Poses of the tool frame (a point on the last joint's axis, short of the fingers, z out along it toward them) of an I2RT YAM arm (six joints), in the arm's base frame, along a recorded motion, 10 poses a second.
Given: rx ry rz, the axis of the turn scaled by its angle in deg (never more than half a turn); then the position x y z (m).
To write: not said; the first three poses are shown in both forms.
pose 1, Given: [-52.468, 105.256, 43.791, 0.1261, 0.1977, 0.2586]
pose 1, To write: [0.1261, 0.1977, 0.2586, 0.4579, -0.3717, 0.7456, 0.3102]
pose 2, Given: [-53.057, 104.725, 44.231, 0.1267, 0.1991, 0.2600]
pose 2, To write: [0.1267, 0.1991, 0.2600, 0.4582, -0.3759, 0.7420, 0.3134]
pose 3, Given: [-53.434, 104.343, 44.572, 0.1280, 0.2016, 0.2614]
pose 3, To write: [0.1280, 0.2016, 0.2614, 0.4585, -0.3786, 0.7394, 0.3158]
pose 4, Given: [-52.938, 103.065, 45.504, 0.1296, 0.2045, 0.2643]
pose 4, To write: [0.1296, 0.2045, 0.2643, 0.4658, -0.3763, 0.7327, 0.3235]
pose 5, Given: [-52.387, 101.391, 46.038, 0.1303, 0.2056, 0.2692]
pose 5, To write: [0.1303, 0.2056, 0.2692, 0.4767, -0.3742, 0.7243, 0.3289]
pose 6, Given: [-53.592, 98.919, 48.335, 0.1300, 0.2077, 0.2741]
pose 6, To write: [0.1300, 0.2077, 0.2741, 0.4814, -0.3836, 0.7081, 0.3460]
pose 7, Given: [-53.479, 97.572, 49.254, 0.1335, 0.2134, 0.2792]
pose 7, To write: [0.1335, 0.2134, 0.2792, 0.4872, -0.3838, 0.7002, 0.3535]
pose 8, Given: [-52.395, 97.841, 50.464, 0.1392, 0.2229, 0.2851]
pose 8, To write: [0.1392, 0.2229, 0.2851, 0.4854, -0.3757, 0.7016, 0.3619]
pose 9, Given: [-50.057, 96.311, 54.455, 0.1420, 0.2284, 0.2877]
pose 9, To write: [0.1420, 0.2284, 0.2877, 0.4891, -0.3595, 0.6918, 0.3911]
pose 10, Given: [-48.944, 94.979, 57.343, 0.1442, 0.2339, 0.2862]
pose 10, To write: [0.1442, 0.2339, 0.2862, 0.4904, -0.3517, 0.6826, 0.4121]
